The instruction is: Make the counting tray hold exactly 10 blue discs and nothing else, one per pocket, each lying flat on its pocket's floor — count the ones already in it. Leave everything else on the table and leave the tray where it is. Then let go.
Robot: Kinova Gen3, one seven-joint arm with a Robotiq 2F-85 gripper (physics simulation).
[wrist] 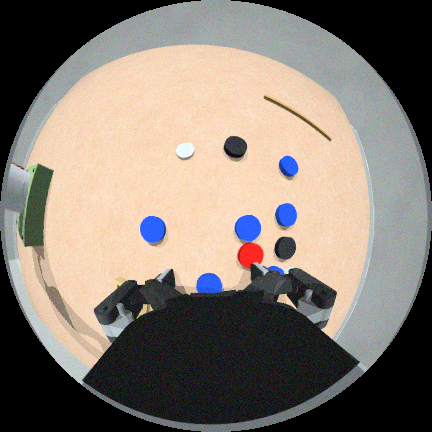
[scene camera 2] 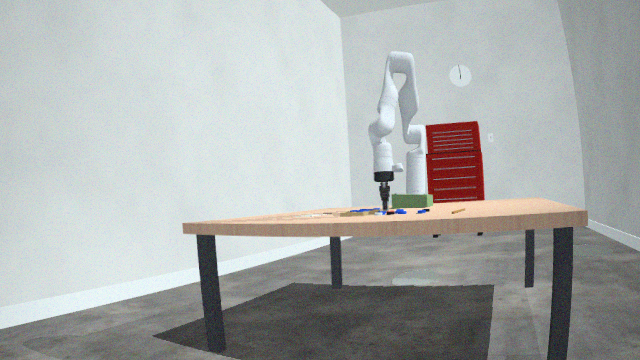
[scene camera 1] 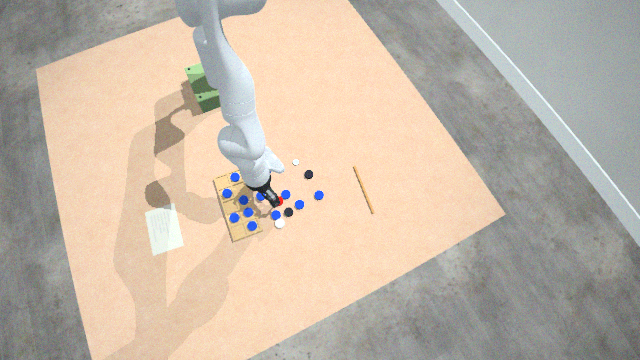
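Gripper open, touching a red disc. Paper sheet resting on the table. Wooden counting tray in view too.
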